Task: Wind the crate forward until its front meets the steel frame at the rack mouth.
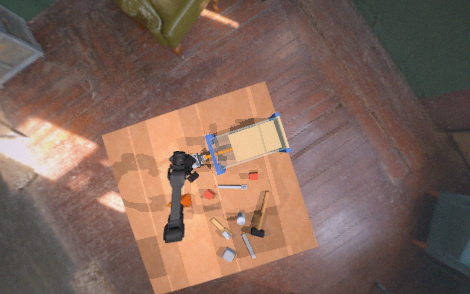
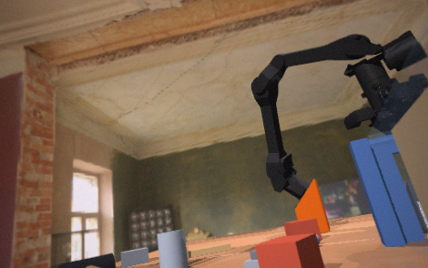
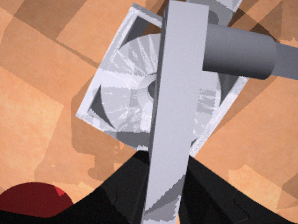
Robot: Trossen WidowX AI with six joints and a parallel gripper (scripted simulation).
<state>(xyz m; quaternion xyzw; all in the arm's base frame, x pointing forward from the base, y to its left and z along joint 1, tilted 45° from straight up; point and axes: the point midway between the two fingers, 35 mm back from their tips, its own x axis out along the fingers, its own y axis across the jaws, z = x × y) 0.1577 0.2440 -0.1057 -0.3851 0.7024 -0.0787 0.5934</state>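
Now: gripper tip 60 mm past the red knob, 10 mm to the right of it and 20 mm below it. Round my gripper tip: grey hand winch (10 mm behind, 130 mm below); then winch handle (20 mm behind, 10 mm above); then clear-panelled guard cubby (410 mm ahead, 30 mm to the left, 40 mm below).
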